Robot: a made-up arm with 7 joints.
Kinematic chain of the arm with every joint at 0, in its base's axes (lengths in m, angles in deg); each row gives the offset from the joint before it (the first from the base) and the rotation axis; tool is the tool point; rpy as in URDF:
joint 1: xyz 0 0 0.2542 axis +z
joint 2: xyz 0 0 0 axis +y
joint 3: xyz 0 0 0.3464 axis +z
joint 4: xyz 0.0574 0 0 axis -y
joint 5: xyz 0.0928 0 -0.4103 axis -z
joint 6: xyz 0 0 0 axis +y
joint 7: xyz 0.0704 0 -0.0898 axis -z
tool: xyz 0 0 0 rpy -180 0 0
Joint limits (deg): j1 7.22..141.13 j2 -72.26..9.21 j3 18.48..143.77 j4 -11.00..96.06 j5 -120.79..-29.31 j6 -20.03..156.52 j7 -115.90..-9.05
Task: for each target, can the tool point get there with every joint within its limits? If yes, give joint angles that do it. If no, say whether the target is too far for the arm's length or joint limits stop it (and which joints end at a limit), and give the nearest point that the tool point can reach.
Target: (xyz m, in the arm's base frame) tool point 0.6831 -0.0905 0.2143
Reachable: no: joint limits stop it (at a limit: joint 1, joint 2, joint 3) | nearest point 0.4807 0.1107 0.3008 | short by 0.298 m
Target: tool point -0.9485 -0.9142 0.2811
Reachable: no: too far | nearest point -0.5559 -0.5358 0.2700 | short by 0.545 m
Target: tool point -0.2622 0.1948 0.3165
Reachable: yes | joints 58.77 -27.34 99.55 30.40 -75.56 137.45 -18.32
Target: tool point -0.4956 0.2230 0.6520
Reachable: yes | joints 54.37 -49.95 62.04 79.53 -97.84 16.35 -37.17
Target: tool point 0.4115 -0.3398 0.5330
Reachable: no: joint limits stop it (at a limit: joint 1, joint 3, joint 6) | nearest point 0.2892 -0.5364 0.5477 | short by 0.232 m
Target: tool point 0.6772 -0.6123 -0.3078
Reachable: no: too far | nearest point 0.3561 -0.5832 -0.0284 | short by 0.427 m
